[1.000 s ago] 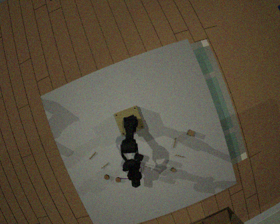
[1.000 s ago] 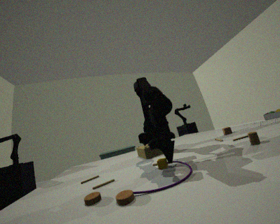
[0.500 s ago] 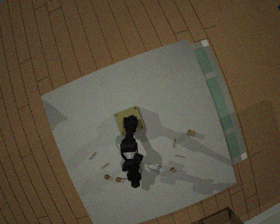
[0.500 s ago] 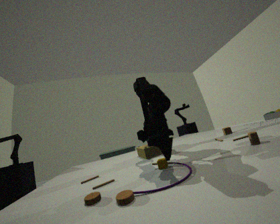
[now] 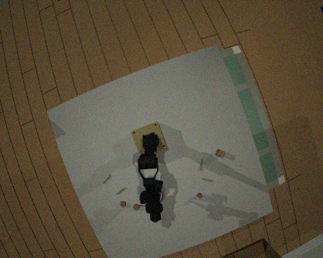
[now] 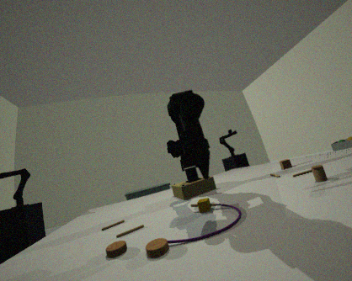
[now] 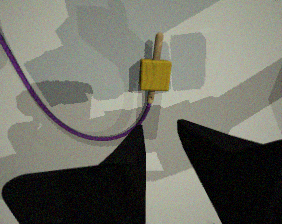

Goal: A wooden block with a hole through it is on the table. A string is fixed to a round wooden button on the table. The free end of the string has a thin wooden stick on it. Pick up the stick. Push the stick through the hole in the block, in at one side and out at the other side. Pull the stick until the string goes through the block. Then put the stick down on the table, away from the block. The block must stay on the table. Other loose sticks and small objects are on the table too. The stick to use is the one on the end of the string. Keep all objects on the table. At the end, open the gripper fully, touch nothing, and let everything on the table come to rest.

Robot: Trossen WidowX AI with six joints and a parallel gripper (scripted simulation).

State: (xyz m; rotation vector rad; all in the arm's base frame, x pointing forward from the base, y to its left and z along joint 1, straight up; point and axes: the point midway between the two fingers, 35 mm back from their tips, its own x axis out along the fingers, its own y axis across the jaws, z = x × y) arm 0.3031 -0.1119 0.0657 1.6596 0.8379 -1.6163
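Right now my gripper tip is 7 cm above the yellow block, 2 cm to the left of it and 2 cm past it. Also, from my gripper tip: wooden block 48 cm to the left, 7 cm below, 3 cm behind; then wooden cylinder 24 cm to the left, 18 cm ahead, 7 cm below.
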